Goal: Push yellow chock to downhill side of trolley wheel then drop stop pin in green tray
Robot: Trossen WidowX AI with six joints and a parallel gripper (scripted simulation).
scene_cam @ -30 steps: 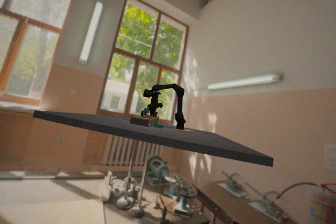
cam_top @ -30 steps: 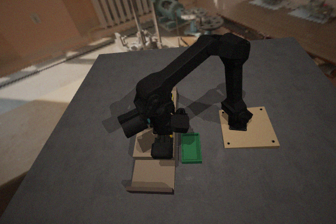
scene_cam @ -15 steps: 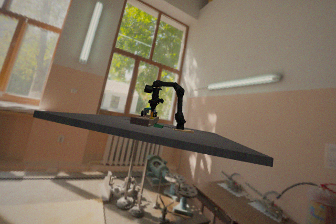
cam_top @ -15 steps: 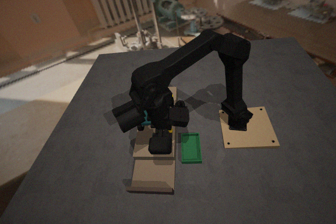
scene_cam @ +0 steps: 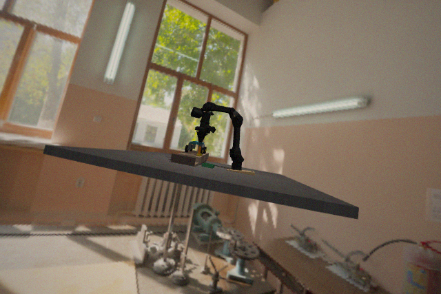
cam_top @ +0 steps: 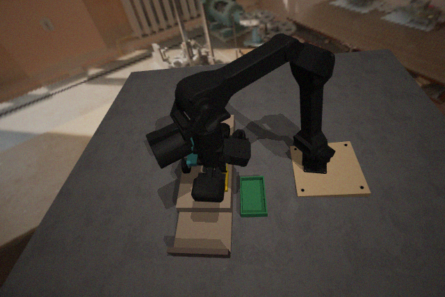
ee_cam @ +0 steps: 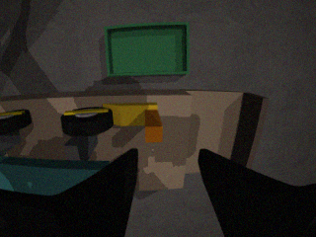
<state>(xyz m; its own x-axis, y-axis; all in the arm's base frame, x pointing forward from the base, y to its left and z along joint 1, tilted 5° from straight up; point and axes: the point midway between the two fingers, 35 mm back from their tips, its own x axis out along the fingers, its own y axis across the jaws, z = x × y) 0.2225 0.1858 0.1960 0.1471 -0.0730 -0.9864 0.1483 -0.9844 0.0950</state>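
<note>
Right now the red-headed stop pin is 240 mm to the right of my gripper tip, 80 mm ahead of it and 20 mm below it. Also, from my gripper tip: green tray: 160 mm below, 70 mm behind, 40 mm to the right; yellow chock: 70 mm below, 40 mm to the right, 10 mm ahead; trolley: 120 mm to the right, 80 mm ahead, 40 mm below.
</note>
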